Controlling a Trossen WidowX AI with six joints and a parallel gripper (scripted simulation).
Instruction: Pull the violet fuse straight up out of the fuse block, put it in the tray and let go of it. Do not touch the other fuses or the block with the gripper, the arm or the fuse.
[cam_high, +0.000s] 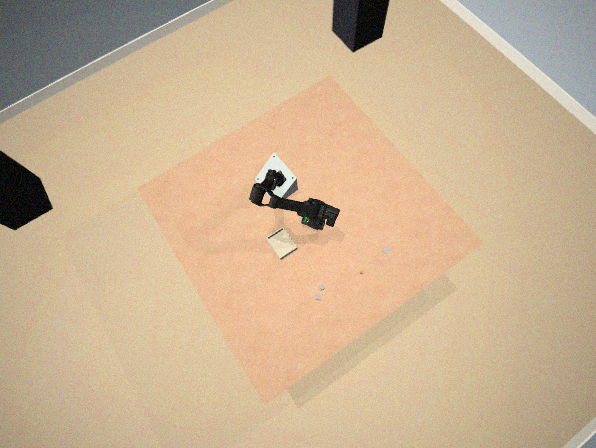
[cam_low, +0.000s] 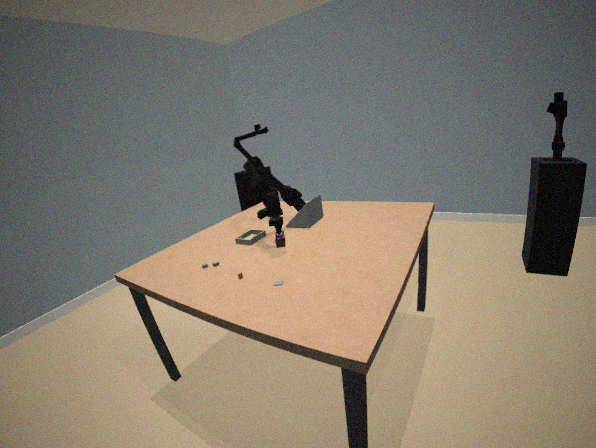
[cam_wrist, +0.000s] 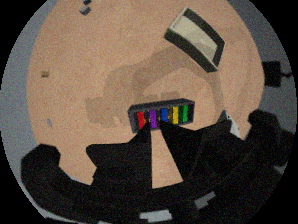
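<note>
Right now the violet fuse is 3 cm below my gripper tip. From my gripper tip the other things lie so: tray: 1 cm behind, 20 cm to the right, 5 cm below.
</note>
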